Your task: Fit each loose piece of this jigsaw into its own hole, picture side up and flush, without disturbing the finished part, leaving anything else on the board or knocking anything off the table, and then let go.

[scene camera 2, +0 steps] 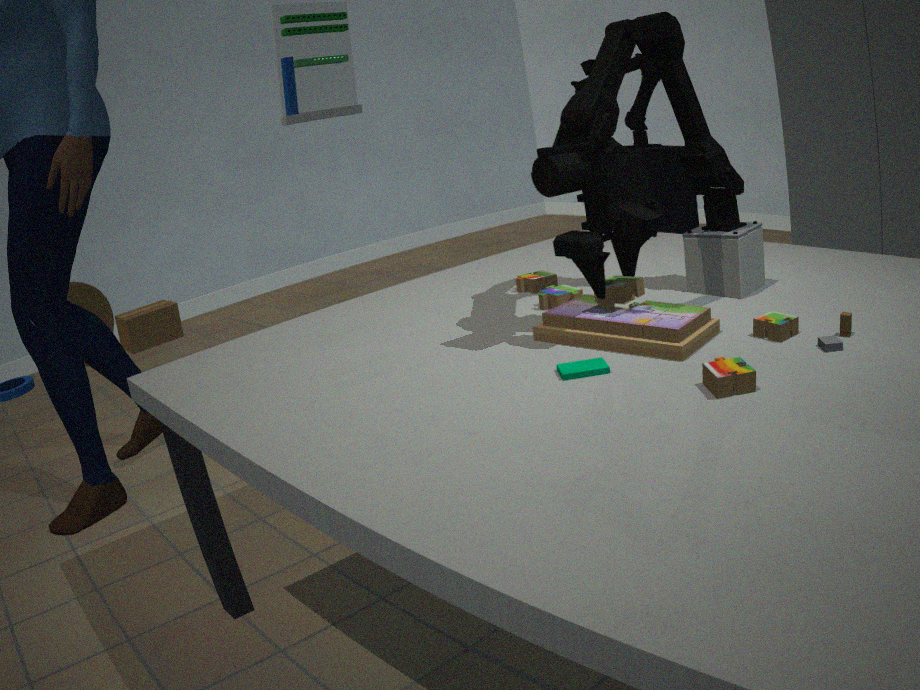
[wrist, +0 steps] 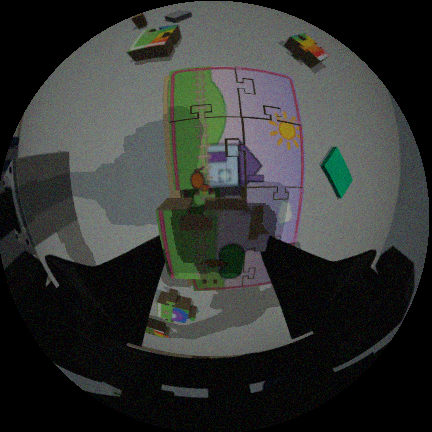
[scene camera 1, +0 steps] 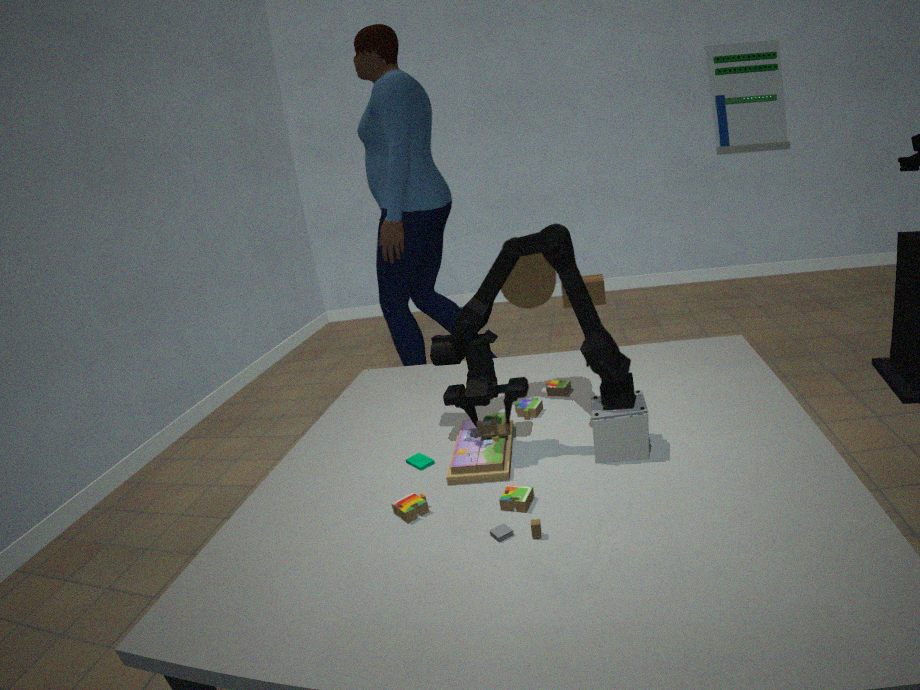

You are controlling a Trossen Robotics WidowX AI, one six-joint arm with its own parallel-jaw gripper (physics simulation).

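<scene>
The jigsaw board [scene camera 1: 478, 477] [scene camera 2: 622, 340] [wrist: 165, 132] lies in the middle of the table with most of its picture filled in. My gripper [scene camera 1: 490, 419] [scene camera 2: 611, 284] [wrist: 213, 239] is shut on a green-and-purple piece with a dark tree [scene camera 1: 493, 427] [scene camera 2: 624, 288] [wrist: 201, 233]. It holds the piece picture side up over the board's end nearest the arm base. The piece's top stands higher than the finished picture, and the hole under it is hidden. Loose pieces lie off the board: two [scene camera 1: 529, 407] [scene camera 1: 559, 386] [scene camera 2: 559, 296] [scene camera 2: 535, 281] near the base, and two [scene camera 1: 411, 507] [scene camera 1: 516, 497] [scene camera 2: 729, 375] [scene camera 2: 775, 326] beyond the far end.
A flat green block [scene camera 1: 419, 462] [scene camera 2: 583, 368] [wrist: 336, 171] lies beside the board. A small grey tile [scene camera 1: 501, 531] and a small brown peg [scene camera 1: 535, 529] lie beyond the far pieces. The arm's base [scene camera 1: 620, 434] [scene camera 2: 723, 260] stands close by. A person [scene camera 1: 399, 192] walks behind the table.
</scene>
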